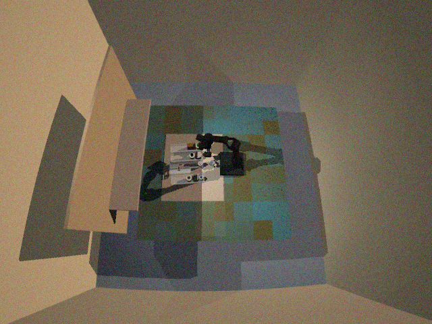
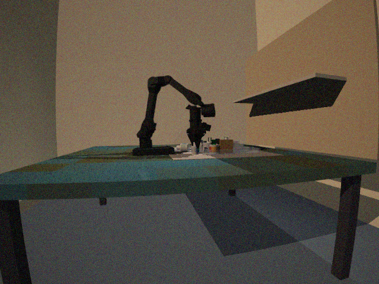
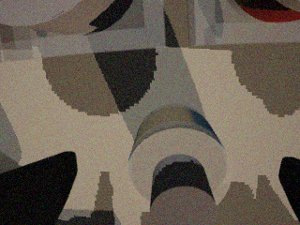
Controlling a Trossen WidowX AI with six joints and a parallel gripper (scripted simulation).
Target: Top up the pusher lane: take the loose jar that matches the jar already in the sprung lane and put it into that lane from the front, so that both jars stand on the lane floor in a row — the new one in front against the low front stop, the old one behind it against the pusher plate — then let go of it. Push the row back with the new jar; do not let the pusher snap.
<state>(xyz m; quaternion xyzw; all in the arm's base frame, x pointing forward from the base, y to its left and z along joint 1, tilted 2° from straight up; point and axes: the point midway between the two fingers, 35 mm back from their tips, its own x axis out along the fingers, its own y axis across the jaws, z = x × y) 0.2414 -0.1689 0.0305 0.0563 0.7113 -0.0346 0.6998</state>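
Right now the white mat is 150 mm ahead of my gripper tip, 120 mm to the left of it and 30 mm below it. From my gripper tip the other things lie so: pusher lane (230 mm ahead, 130 mm to the left, 10 mm below); shelf (590 mm ahead, 330 mm above, 60 mm to the left); brown box (140 mm ahead, 60 mm to the right, 10 mm above).
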